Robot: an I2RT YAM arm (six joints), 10 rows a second.
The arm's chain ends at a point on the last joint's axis. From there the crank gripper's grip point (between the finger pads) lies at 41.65 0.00 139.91 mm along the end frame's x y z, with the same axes.
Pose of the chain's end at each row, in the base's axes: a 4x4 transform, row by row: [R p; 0 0 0 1], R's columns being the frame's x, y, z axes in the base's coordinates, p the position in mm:
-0.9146 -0.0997 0.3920 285.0; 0.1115 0.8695 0.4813 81.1; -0.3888 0.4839 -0.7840 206.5; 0 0 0 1
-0.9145 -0.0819 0.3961 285.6; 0.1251 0.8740 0.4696 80.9; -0.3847 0.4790 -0.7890 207.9; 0 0 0 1
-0.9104 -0.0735 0.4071 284.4; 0.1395 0.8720 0.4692 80.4; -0.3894 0.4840 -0.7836 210.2; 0 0 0 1
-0.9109 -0.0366 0.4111 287.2; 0.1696 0.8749 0.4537 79.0; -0.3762 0.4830 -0.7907 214.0; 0 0 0 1
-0.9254 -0.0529 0.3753 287.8; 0.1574 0.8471 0.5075 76.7; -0.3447 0.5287 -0.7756 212.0; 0 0 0 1
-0.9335 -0.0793 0.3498 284.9; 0.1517 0.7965 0.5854 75.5; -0.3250 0.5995 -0.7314 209.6; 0 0 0 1
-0.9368 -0.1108 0.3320 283.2; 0.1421 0.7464 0.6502 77.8; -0.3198 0.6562 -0.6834 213.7; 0 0 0 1
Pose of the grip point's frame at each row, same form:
-0.9146 -0.0997 0.3920 301.8; 0.1115 0.8695 0.4813 153.1; -0.3888 0.4839 -0.7840 80.6; 0 0 0 1
-0.9145 -0.0819 0.3961 302.9; 0.1251 0.8740 0.4696 151.8; -0.3847 0.4790 -0.7890 81.5; 0 0 0 1
-0.9104 -0.0735 0.4071 303.4; 0.1395 0.8720 0.4692 151.9; -0.3894 0.4840 -0.7836 84.3; 0 0 0 1
-0.9109 -0.0366 0.4111 306.8; 0.1696 0.8749 0.4537 149.5; -0.3762 0.4830 -0.7907 87.7; 0 0 0 1
-0.9254 -0.0529 0.3753 301.8; 0.1574 0.8471 0.5075 154.3; -0.3447 0.5287 -0.7756 89.1; 0 0 0 1
-0.9335 -0.0793 0.3498 295.0; 0.1517 0.7965 0.5854 163.7; -0.3250 0.5995 -0.7314 93.7; 0 0 0 1
-0.9368 -0.1108 0.3320 290.6; 0.1421 0.7464 0.6502 174.7; -0.3198 0.6562 -0.6834 104.8; 0 0 0 1

